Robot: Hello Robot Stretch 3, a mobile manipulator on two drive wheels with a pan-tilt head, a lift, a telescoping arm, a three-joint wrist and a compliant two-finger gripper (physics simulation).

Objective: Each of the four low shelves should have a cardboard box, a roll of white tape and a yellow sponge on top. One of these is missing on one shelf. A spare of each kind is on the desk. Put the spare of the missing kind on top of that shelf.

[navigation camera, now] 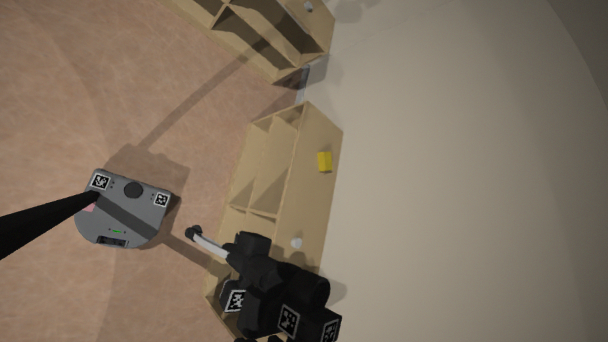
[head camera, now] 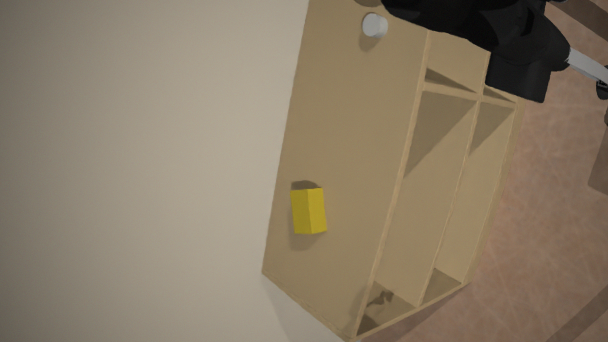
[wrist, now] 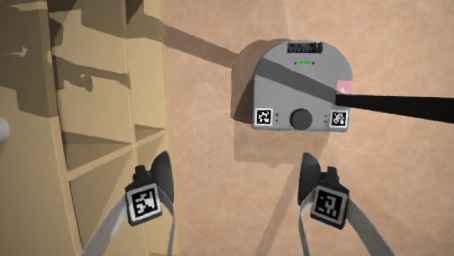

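Seen in the pictures: gripper, fingertip midpoint: (navigation camera: 214, 235) (head camera: 569, 71) (wrist: 235, 170); robot's base, link origin: (navigation camera: 133, 189) (wrist: 292, 113).
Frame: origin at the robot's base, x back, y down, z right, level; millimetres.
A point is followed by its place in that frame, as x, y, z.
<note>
My gripper (wrist: 235, 170) @[21, -763, 191] (navigation camera: 194, 232) is open, with no object between its fingers. It hangs over the floor in front of a low wooden shelf (head camera: 350, 125) @[-205, -611, 665] (navigation camera: 310, 200) @[-198, -610, 690] (wrist: 25, 175) @[-72, -611, 601]. A yellow sponge (head camera: 308, 211) @[-410, -656, 684] (navigation camera: 325, 162) @[-405, -656, 687] lies on top of that shelf towards one end. A white roll of tape (head camera: 374, 25) @[18, -635, 640] (navigation camera: 296, 243) @[20, -635, 637] (wrist: 3, 129) @[19, -621, 624] stands on the same top, nearer the wrist. No cardboard box shows on the visible part of this top; the wrist and arm hide part of it in the navigation view. The desk with the spares does not show.
My grey mobile base (navigation camera: 120, 212) @[106, -160, -14] (wrist: 302, 90) @[96, -160, 1] stands on the floor, with the dark mast rising from it. A second low shelf (navigation camera: 322, 25) @[-1276, -611, 434] stands at the top of the navigation view, with a small white object (navigation camera: 308, 6) @[-1235, -633, 278] on it. A pale wall (head camera: 150, 150) @[-344, -949, 921] (navigation camera: 450, 175) @[-409, -1203, 916] runs behind the shelves.
</note>
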